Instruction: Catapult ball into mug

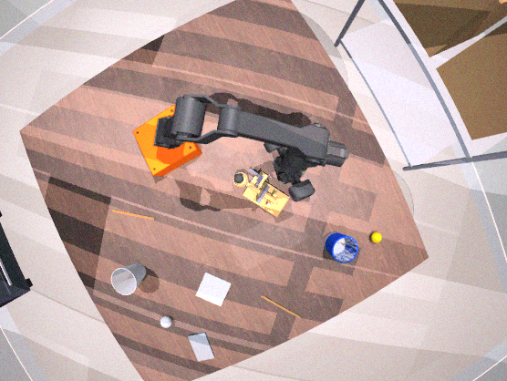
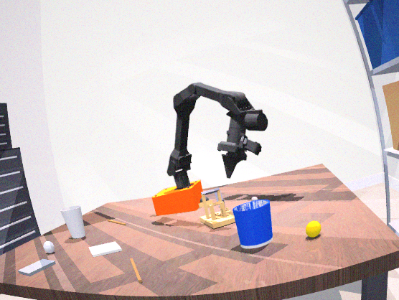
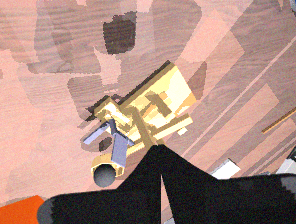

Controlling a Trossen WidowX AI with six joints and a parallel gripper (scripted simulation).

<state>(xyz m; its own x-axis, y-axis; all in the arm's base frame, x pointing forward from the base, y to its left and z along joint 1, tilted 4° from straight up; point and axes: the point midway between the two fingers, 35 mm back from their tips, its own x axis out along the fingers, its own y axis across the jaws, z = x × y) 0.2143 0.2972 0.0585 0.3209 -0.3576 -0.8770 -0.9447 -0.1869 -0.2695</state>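
Now: gripper tip 40 mm past the dark ball, 120 mm to the left of it and 70 mm above it. Round my gripper tip: yellow ball 300 mm ahead, 300 mm to the left, 110 mm below; grey ball 160 mm behind, 20 mm to the left, 120 mm below; blue mug 280 mm ahead, 150 mm to the left, 100 mm below.
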